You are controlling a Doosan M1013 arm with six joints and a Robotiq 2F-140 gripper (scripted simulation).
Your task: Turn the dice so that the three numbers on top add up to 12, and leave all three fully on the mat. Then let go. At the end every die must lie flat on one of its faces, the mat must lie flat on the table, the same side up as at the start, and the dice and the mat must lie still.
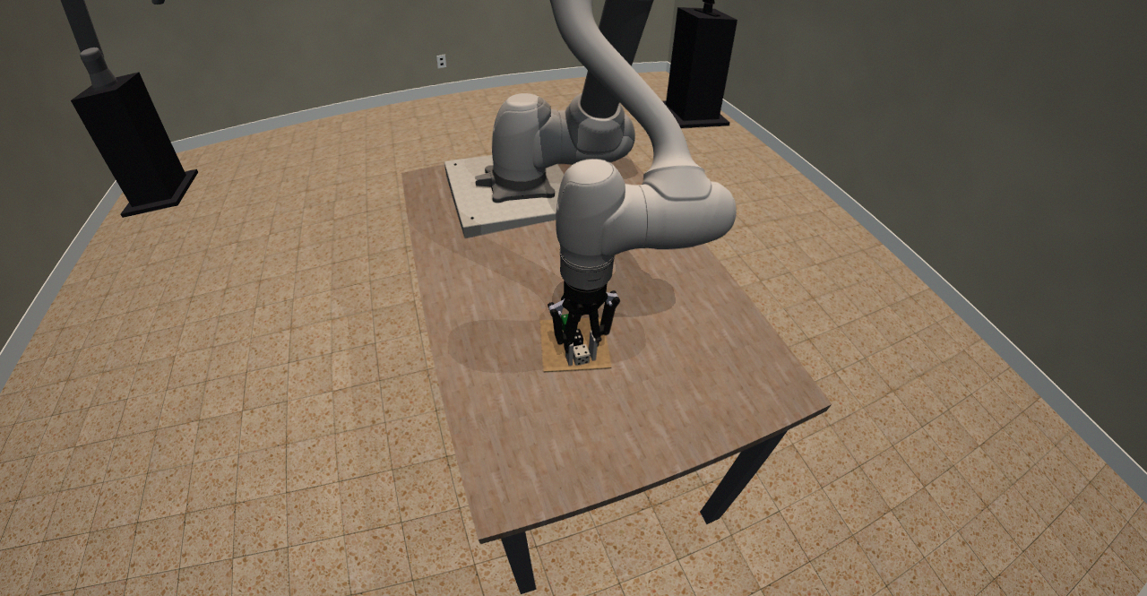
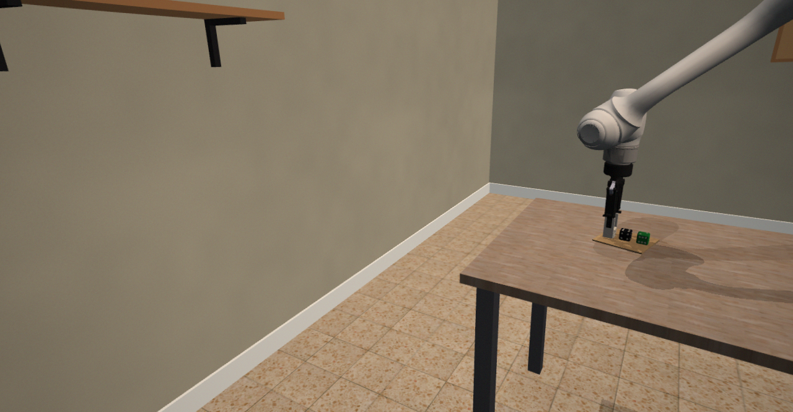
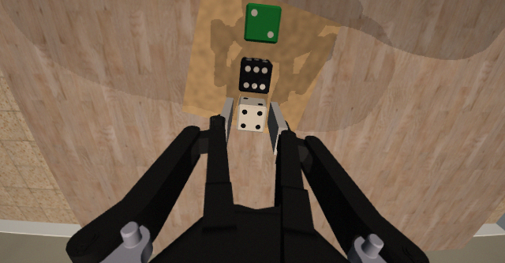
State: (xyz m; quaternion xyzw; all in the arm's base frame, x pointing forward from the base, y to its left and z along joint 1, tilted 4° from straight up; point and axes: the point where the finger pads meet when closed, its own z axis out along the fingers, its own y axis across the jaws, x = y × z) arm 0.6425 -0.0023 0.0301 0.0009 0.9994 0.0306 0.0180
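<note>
My hand is 2 cm above the white die. The rest, counted from my hand: green die: 9 cm behind, 2 cm below; black die: 4 cm behind, 2 cm below; tan mat: 5 cm behind, 4 cm below.
</note>
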